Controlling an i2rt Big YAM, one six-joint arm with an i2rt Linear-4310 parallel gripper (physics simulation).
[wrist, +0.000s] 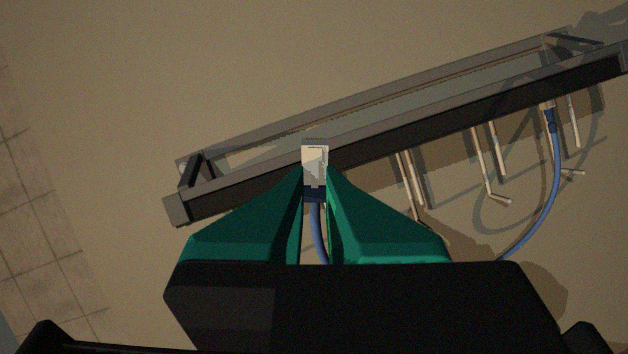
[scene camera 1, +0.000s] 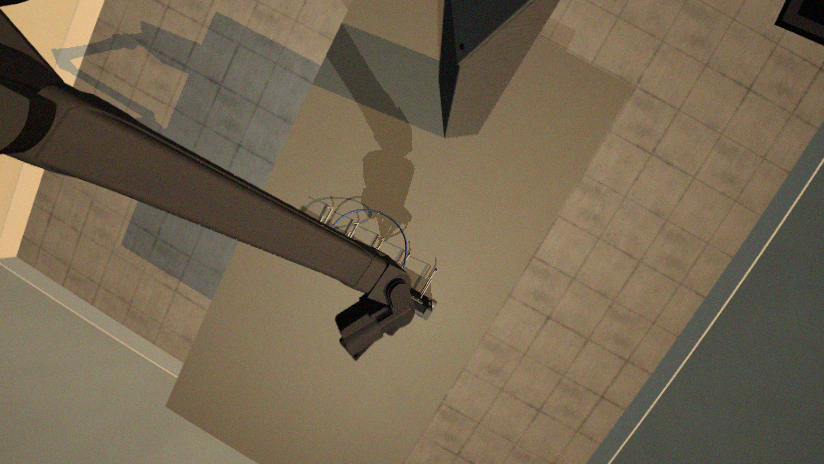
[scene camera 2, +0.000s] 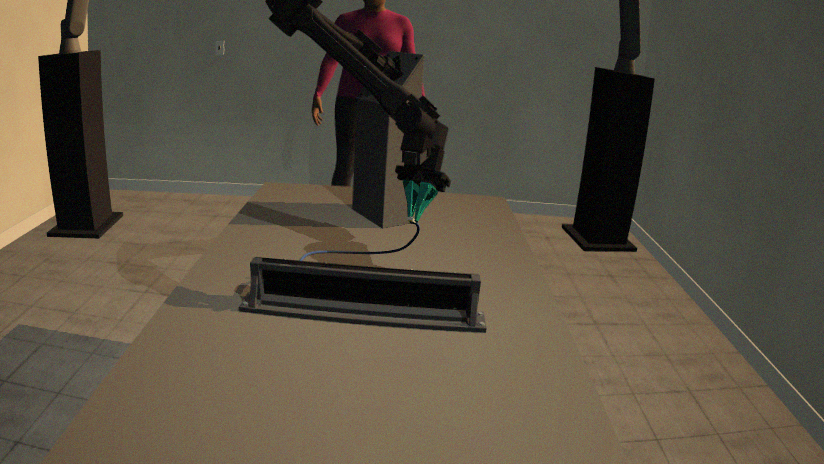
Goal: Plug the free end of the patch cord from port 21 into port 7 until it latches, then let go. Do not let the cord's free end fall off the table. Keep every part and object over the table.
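Where they show: gripper, between the fingertips: [wrist: 314, 176] [scene camera 2: 412, 220]; arm's base, origin of its link: [scene camera 2: 388, 75].
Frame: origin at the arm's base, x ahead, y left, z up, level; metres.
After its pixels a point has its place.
Observation:
My gripper [scene camera 2: 413, 217] {x 0.616, y 0.025, z -0.233 m} [wrist: 314, 176] {x 0.616, y 0.025, z -0.233 m} is shut on the cord's free plug [wrist: 314, 162] {x 0.622, y 0.022, z -0.223 m}, a pale clear connector with a dark blue boot. The plug points toward the top of the wrist view and overlaps the panel's edge there. In scene camera 2 the fingertips are above and behind the patch panel [scene camera 1: 427, 312] {x 0.629, y 0.163, z -0.348 m} [scene camera 2: 369, 270] {x 0.601, y -0.056, z -0.352 m} [wrist: 425, 132] {x 0.595, y -0.076, z -0.351 m}, apart from it. The blue cord [scene camera 1: 363, 209] {x 0.422, y -0.141, z -0.388 m} [scene camera 2: 369, 252] {x 0.418, y -0.048, z -0.392 m} [wrist: 556, 175] {x 0.488, y -0.197, z -0.371 m} loops back to its other plug [wrist: 548, 106] {x 0.560, y -0.211, z -0.367 m}, seated in the panel's far-right part in the wrist view. Port numbers and port 7 are not visible. The arm hides the fingers in scene camera 1.
Thin metal cable hooks [wrist: 481, 162] {x 0.519, y -0.157, z -0.432 m} stick out from the panel's port side, near the cord. A tall grey block [scene camera 1: 495, 80] {x 0.075, y 0.070, z -0.145 m} [scene camera 2: 371, 161] {x 0.040, y -0.037, z -0.262 m} stands on the table [scene camera 1: 518, 172] {x 0.123, y 0.265, z -0.449 m} [scene camera 2: 369, 391] {x 0.884, y -0.064, z -0.450 m}. A person [scene camera 2: 377, 40] and two dark pedestals [scene camera 2: 72, 138] [scene camera 2: 614, 155] stand beyond.

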